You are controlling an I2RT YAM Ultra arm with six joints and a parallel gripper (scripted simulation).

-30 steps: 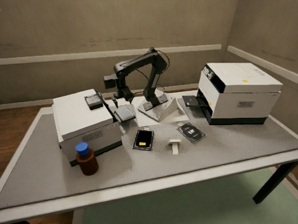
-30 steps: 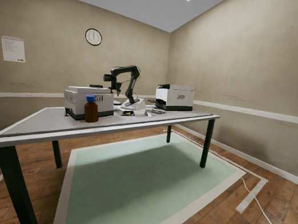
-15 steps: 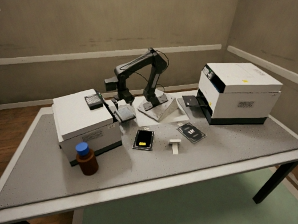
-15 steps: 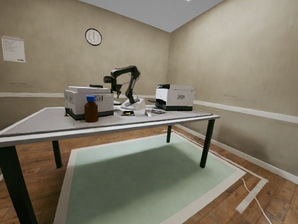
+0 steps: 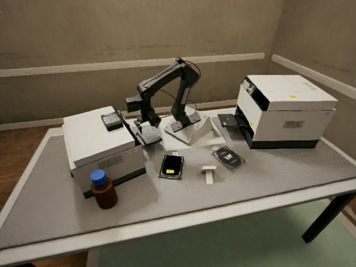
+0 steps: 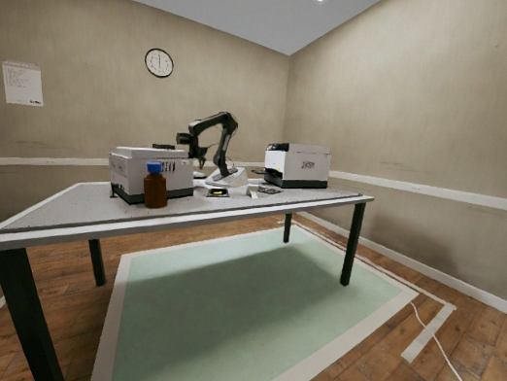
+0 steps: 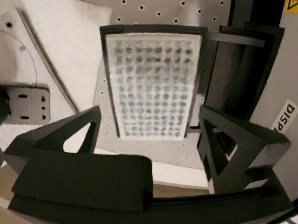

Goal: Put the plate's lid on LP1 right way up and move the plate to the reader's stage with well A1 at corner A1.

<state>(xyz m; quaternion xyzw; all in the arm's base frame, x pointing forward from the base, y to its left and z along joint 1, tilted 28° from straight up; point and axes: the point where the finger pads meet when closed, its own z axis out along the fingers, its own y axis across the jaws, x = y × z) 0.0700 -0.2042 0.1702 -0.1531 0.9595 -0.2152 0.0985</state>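
Now: hand 30 mm above the clear well plate. Also, from my hand: lid: 210 mm ahead, 100 mm below, 80 mm to the left; then brown capped bottle: 320 mm ahead, 260 mm to the right, 10 mm below; then LP1 pad: 210 mm ahead, 110 mm below, 80 mm to the left.
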